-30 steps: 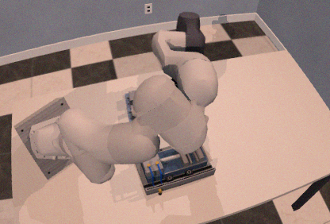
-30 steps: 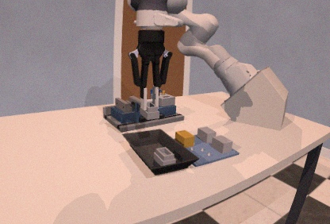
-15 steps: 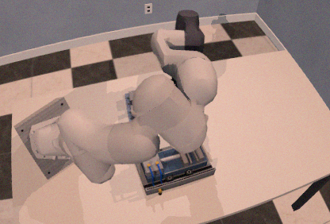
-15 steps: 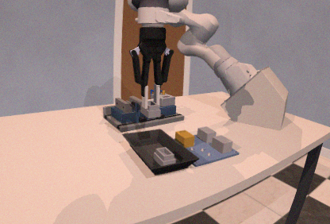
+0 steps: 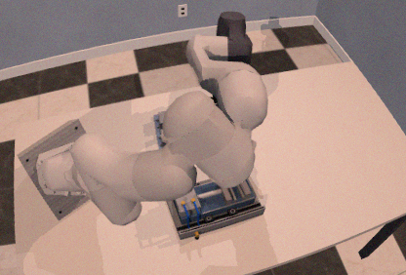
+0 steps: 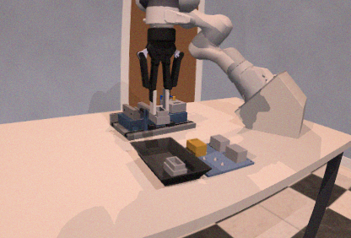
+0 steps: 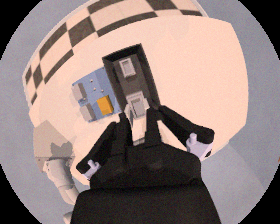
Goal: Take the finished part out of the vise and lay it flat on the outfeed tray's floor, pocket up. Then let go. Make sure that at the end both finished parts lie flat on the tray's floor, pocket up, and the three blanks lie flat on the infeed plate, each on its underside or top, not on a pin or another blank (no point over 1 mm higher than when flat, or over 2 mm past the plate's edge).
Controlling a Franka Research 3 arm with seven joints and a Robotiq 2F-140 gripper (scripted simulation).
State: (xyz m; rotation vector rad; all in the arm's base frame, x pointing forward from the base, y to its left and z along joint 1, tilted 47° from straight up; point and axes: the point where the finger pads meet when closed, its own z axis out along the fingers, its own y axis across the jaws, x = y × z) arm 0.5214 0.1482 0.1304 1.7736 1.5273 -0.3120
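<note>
The yellow block is 12 cm behind my hand, 4 cm to the left of it and 15 cm below it. From my hand the other things lie so: blue vise: 17 cm behind, 25 cm to the right, 14 cm below; then blue fixture plate: 14 cm behind, 10 cm to the left, 18 cm below.
</note>
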